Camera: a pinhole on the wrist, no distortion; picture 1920 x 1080 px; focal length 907.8 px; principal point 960.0 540.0 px. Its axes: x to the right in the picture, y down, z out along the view. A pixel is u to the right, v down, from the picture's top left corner.
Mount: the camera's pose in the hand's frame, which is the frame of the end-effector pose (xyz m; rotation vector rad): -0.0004 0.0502 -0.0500 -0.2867 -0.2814 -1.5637
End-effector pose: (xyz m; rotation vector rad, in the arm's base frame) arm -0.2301 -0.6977 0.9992 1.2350 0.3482 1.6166
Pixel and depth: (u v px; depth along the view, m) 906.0 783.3 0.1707
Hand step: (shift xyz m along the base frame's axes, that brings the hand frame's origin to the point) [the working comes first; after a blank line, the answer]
In the camera's frame: -0.0102 0.0457 0.1707

0.0268 -0.0479 0.1570
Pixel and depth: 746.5 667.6 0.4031
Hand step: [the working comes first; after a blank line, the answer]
In the camera's frame: -0.0948 0.0567 0.4031

0.0975 -0.1688 0.3612
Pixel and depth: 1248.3 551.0 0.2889
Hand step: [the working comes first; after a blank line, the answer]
In the camera's frame: 0.0917 0.0035 0.2889

0.1762 -0.1096 0.1588
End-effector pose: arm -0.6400 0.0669 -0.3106 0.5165 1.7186 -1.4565
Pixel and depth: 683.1 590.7 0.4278
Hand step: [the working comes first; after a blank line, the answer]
In the camera's frame: -0.1305 0.0239 0.4278

0.3194 -0.2125 -0.2246
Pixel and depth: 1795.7 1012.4 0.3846
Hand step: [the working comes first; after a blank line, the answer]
In the camera's frame: 0.3541 0.2001 0.3846

-0.0905 -0.4869 -0.0682
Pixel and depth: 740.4 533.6 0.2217
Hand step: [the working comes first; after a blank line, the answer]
In the camera's frame: -0.0536 -0.0016 0.2217

0.1764 -0.0865 -0.1120
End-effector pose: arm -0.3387 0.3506 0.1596 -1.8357 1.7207 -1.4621
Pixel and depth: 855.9 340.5 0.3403
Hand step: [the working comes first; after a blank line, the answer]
In the camera's frame: -0.0390 -0.0748 0.3403

0.0784 -0.1092 -0.3087
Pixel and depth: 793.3 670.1 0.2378
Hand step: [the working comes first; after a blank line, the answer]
In the camera's frame: -0.0437 0.0341 0.2378

0.0043 -0.1490 -0.1850
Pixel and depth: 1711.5 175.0 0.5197
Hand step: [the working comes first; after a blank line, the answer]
In the camera's frame: 0.4302 -0.2090 0.5197

0.5906 -0.0330 -0.2618
